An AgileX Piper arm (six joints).
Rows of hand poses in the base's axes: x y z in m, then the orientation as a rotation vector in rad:
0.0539, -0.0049, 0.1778, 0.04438, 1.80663, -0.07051
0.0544, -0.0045, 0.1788, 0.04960, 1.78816, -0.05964
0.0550, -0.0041, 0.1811, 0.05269, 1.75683, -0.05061
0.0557, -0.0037, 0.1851, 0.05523, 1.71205, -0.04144
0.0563, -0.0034, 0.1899, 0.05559, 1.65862, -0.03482
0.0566, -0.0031, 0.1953, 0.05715, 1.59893, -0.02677
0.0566, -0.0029, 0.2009, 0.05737, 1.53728, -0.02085
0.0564, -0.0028, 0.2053, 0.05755, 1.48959, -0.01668
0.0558, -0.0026, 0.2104, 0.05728, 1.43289, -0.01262
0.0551, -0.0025, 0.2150, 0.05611, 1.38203, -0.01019
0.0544, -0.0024, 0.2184, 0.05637, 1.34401, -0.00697
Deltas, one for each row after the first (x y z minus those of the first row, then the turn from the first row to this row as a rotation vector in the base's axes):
0.0005, 0.0004, 0.0010, 0.00955, -0.01889, 0.00231
0.0011, 0.0008, 0.0033, 0.01629, -0.05052, 0.00512
0.0018, 0.0012, 0.0073, 0.02244, -0.09556, 0.00842
0.0024, 0.0015, 0.0121, 0.02543, -0.14914, 0.01187
0.0027, 0.0018, 0.0175, 0.02995, -0.20902, 0.01530
0.0027, 0.0020, 0.0231, 0.03225, -0.27079, 0.01851
0.0025, 0.0021, 0.0275, 0.03379, -0.31855, 0.02077
0.0019, 0.0023, 0.0326, 0.03475, -0.37531, 0.02329
0.0012, 0.0024, 0.0372, 0.03422, -0.42618, 0.02554
0.0005, 0.0025, 0.0406, 0.03551, -0.46426, 0.02721

